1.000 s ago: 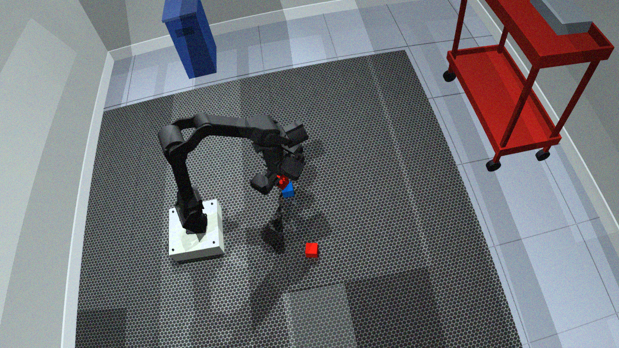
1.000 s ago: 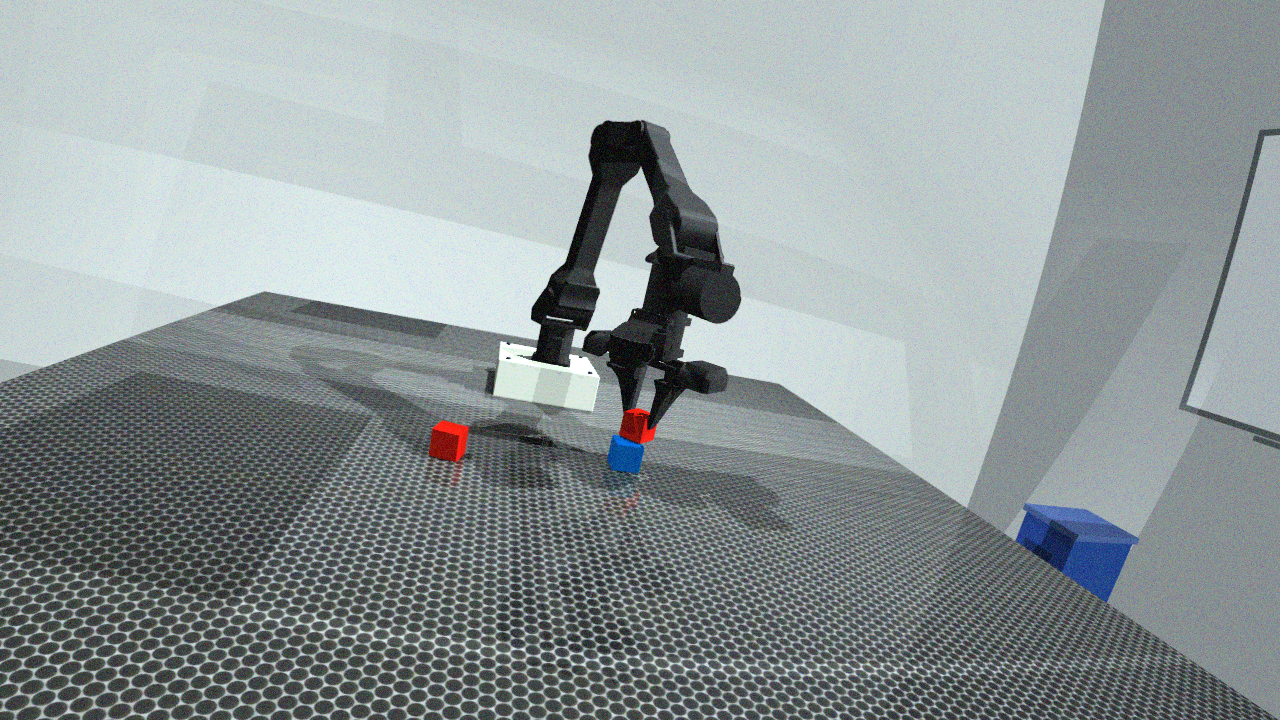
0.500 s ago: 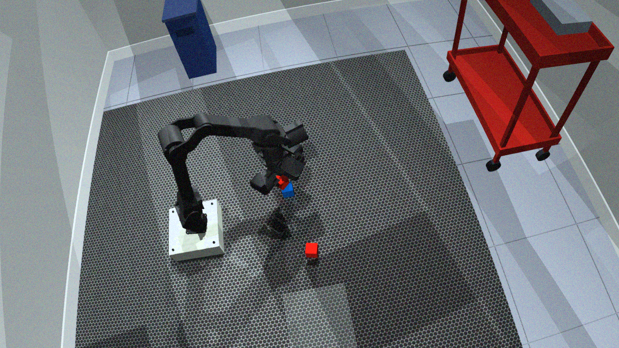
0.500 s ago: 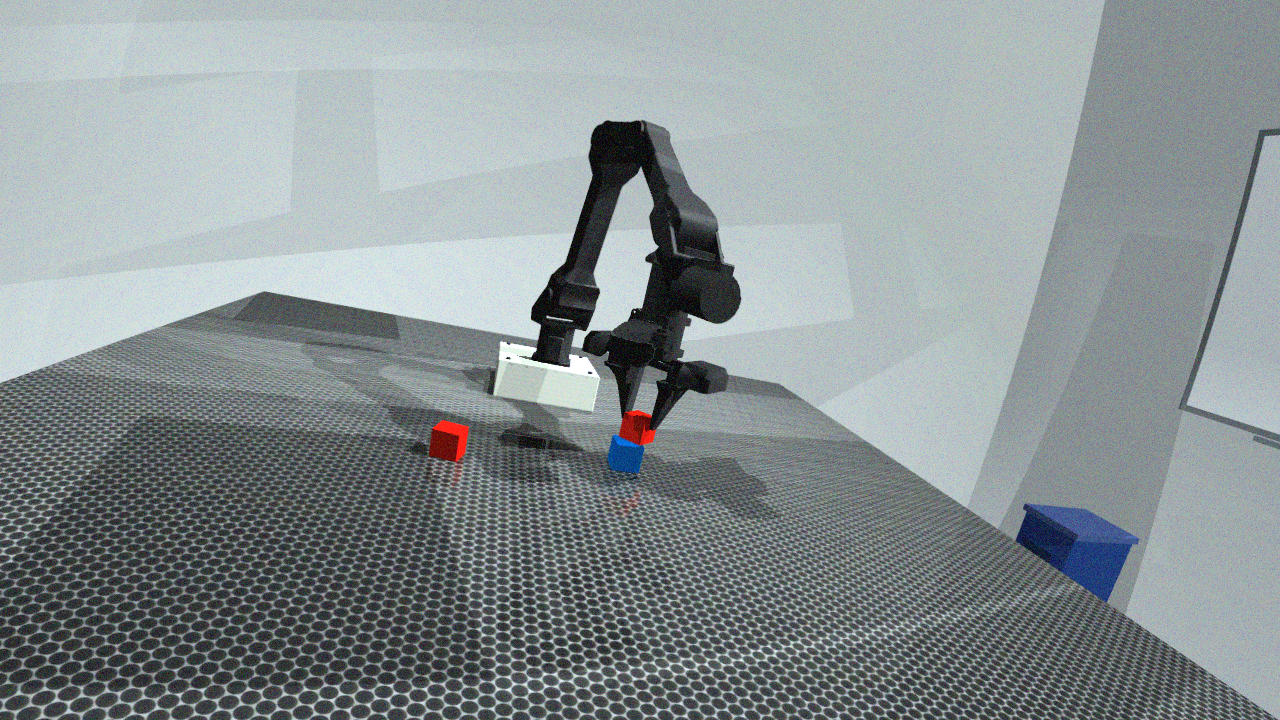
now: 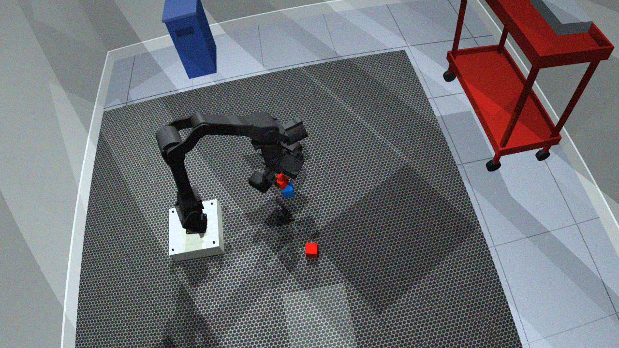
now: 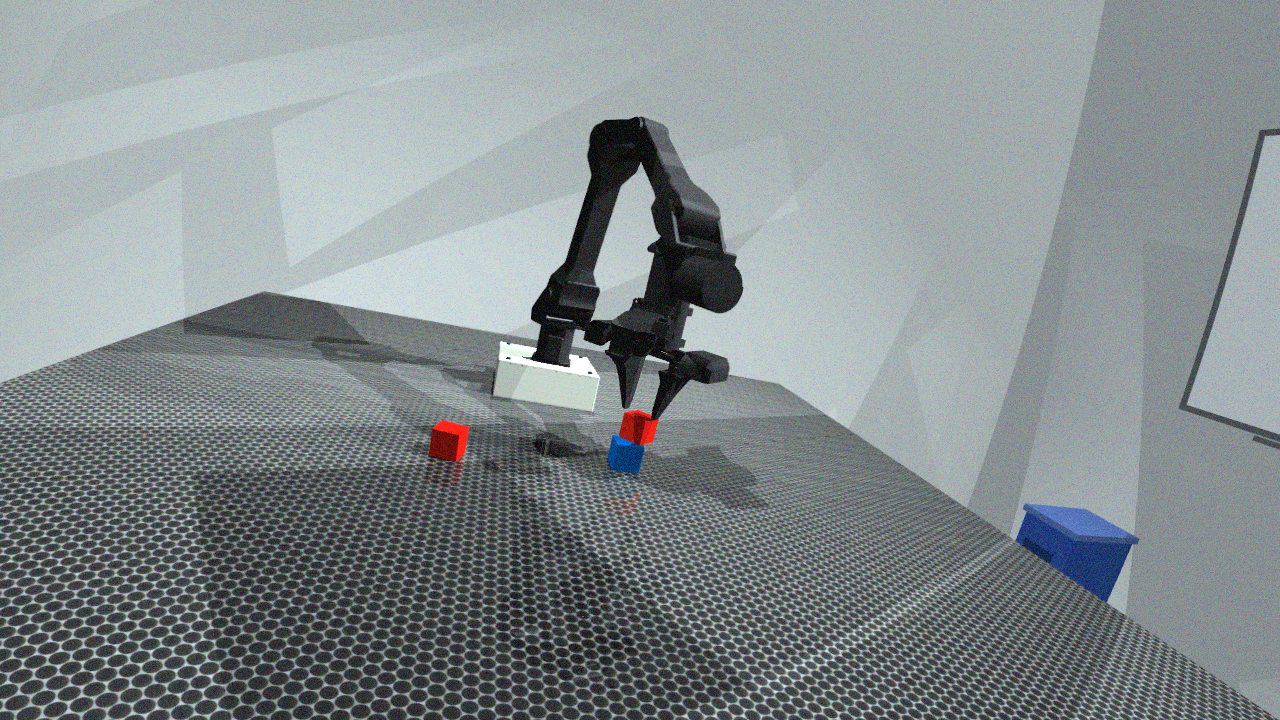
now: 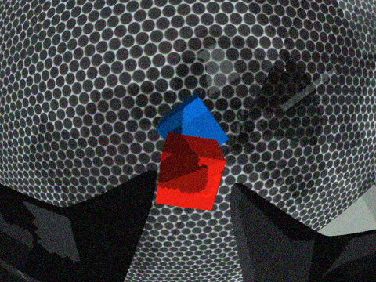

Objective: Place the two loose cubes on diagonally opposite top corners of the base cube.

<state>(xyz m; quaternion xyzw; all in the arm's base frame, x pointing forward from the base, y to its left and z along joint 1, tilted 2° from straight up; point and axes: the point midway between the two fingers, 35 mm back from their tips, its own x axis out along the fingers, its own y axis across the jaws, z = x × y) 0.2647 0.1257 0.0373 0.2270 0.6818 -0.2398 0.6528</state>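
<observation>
Right now the blue base cube is 20 mm ahead of my gripper tip, 10 mm to the right of it and 50 mm below it.
</observation>
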